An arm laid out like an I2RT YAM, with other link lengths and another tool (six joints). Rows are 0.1 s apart.
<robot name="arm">
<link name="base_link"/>
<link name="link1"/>
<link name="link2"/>
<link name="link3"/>
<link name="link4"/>
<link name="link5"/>
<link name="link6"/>
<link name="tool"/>
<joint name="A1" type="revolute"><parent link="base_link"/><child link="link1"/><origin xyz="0.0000 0.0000 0.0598"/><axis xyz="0 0 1"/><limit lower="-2.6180" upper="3.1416"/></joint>
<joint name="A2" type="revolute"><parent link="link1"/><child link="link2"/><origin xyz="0.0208 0.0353 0.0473" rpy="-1.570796 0.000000 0.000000"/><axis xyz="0 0 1"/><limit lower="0.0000" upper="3.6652"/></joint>
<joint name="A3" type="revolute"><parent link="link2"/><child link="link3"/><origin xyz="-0.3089 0.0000 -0.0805" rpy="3.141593 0.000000 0.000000"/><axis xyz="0 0 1"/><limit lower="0.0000" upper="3.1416"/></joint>
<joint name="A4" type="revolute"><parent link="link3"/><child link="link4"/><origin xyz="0.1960 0.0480 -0.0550"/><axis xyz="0 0 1"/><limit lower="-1.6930" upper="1.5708"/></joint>
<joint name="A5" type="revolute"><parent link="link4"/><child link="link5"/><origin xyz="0.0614 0.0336 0.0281" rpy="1.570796 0.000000 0.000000"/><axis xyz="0 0 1"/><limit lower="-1.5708" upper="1.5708"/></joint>
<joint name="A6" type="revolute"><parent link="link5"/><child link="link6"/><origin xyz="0.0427 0.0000 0.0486" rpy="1.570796 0.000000 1.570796"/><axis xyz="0 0 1"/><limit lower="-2.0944" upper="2.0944"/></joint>
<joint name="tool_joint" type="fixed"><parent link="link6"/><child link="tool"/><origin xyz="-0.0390 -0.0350 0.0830" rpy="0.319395 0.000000 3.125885"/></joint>
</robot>
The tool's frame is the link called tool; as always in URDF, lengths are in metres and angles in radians.
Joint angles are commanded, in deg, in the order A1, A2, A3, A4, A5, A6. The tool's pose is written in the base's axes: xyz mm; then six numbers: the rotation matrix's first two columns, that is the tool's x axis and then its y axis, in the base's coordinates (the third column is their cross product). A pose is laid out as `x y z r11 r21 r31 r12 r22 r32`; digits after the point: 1 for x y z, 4 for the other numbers.
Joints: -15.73, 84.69, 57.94, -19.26, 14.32, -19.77
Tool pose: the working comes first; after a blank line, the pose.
Where each joint sits with the arm in this pose, in the base's axes (m; each line is computed from the numbers above, not from the rounded line before):
A1: 0.0000 0.0000 0.0598
A2: 0.0296 0.0283 0.1071
A3: -0.0197 -0.0414 0.4147
A4: 0.1844 -0.0418 0.3693
A5: 0.2411 -0.0869 0.3485
A6: 0.2323 -0.0954 0.2850
the tool: 0.3149 -0.0911 0.2322

314.9 -91.1 232.2 0.1560 0.8979 -0.4117 0.9410 -0.0084 0.3384
